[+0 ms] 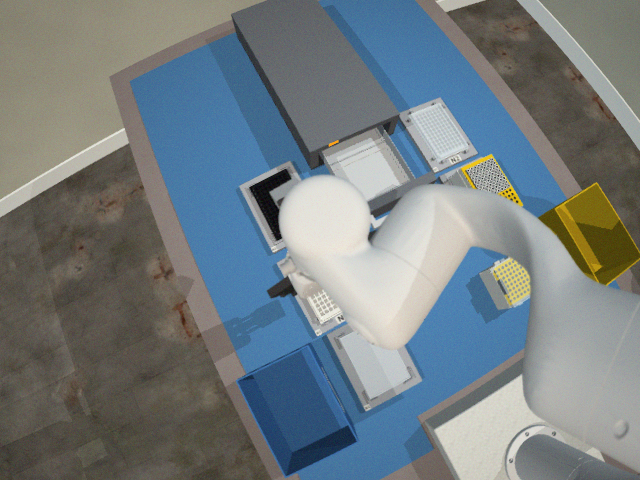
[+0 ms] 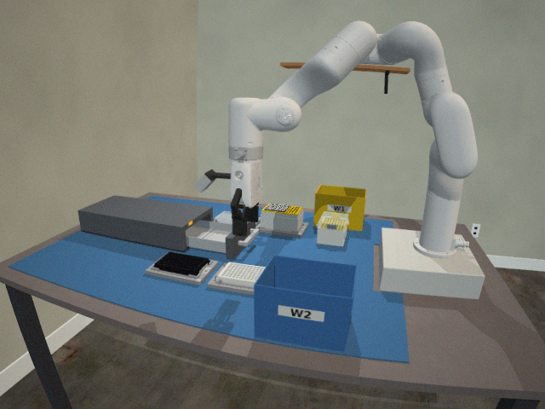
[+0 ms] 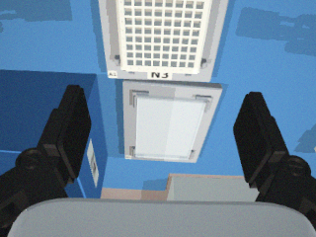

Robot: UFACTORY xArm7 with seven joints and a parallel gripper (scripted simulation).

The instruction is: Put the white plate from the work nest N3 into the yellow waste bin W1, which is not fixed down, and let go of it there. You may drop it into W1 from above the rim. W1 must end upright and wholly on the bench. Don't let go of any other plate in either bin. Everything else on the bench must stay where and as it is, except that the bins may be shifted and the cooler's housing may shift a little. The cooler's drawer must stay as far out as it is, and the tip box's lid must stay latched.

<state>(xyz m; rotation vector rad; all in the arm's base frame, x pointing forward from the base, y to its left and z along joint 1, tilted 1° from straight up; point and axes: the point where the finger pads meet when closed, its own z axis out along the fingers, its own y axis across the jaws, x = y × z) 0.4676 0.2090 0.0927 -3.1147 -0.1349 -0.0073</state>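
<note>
Right now the white plate is 130 mm below my hand. From my hand the other things lie so: nest N3: 150 mm below; blue bin W2: 180 mm behind, 130 mm to the left, 110 mm below; black plate: 180 mm ahead, 130 mm below, 10 mm to the left.
</note>
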